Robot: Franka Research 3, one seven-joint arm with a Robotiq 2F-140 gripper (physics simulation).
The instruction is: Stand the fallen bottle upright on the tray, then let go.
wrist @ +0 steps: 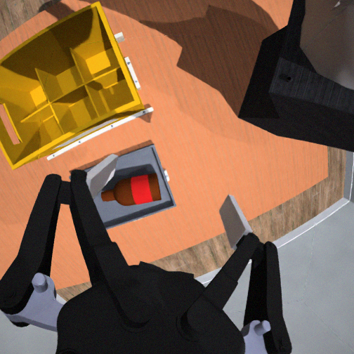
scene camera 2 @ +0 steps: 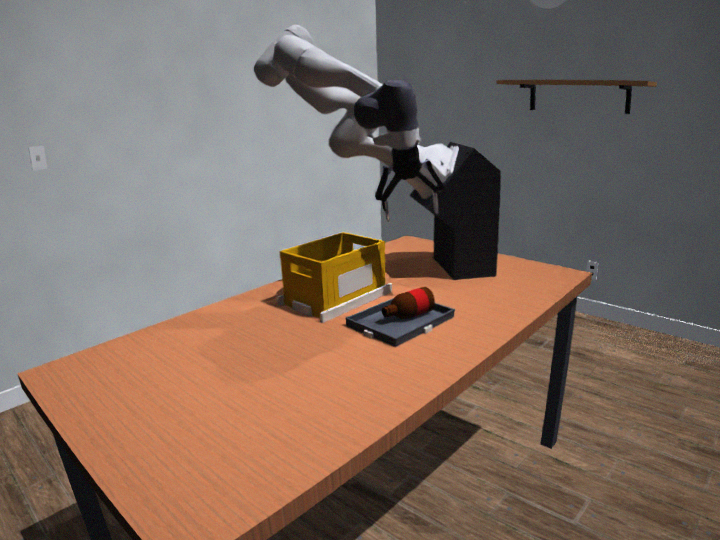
In view: the gripper [scene camera 2: 412, 216], a brown bottle [scene camera 2: 421, 300] and a white strip [scene camera 2: 340, 309].
The brown bottle also shows in the wrist view [wrist: 145, 188]. The gripper shows as well in the wrist view [wrist: 171, 184].
